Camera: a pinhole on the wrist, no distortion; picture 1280 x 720 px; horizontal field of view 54.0 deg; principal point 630.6 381.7 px. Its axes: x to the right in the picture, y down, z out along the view. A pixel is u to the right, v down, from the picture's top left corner.
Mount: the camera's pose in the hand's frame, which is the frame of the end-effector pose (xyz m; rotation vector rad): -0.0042 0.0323 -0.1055 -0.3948 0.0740 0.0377
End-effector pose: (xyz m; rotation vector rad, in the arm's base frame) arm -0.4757 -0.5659 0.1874 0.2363 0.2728 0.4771
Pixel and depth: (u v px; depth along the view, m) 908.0 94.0 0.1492
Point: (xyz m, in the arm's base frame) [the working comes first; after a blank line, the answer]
In the camera's frame: 0.0330 -0.0342 0.1492

-0.4530 -0.5025 0.2358
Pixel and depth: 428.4 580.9 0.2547
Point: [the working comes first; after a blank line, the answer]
In the camera's frame: -0.0410 0.0404 0.2547

-0.5352 -0.4553 0.3506
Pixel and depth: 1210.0 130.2 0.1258
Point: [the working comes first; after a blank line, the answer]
In the camera's frame: 0.0580 -0.0252 0.1258

-0.4417 -0.4873 0.2058
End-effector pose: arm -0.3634 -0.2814 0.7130 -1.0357 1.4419 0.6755
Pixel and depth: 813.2 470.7 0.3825
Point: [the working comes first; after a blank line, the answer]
In the camera's frame: 0.0556 0.0271 0.3825

-0.4332 -0.0042 0.5715
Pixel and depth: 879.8 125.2 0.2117
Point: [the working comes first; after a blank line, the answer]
In the camera's frame: 0.0420 -0.0432 0.2117

-0.3785 -0.1702 0.6329
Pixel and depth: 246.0 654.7 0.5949
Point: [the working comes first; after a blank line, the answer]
In the camera's frame: -0.1822 0.1293 0.5949

-0.5194 0.2721 0.7398
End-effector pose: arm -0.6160 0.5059 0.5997 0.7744 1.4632 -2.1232
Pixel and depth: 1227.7 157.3 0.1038
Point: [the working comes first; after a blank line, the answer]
In the camera's frame: 0.0493 -0.0185 0.1038

-0.6178 0.4908 0.5238
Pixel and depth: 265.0 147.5 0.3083
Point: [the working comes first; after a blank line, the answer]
In the camera's frame: -0.0897 -0.0575 0.3083

-0.5424 0.2816 0.6389
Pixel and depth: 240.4 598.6 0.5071
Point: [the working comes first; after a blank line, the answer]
In the camera's frame: -0.1575 0.0876 0.5071

-0.3885 0.0887 0.5737
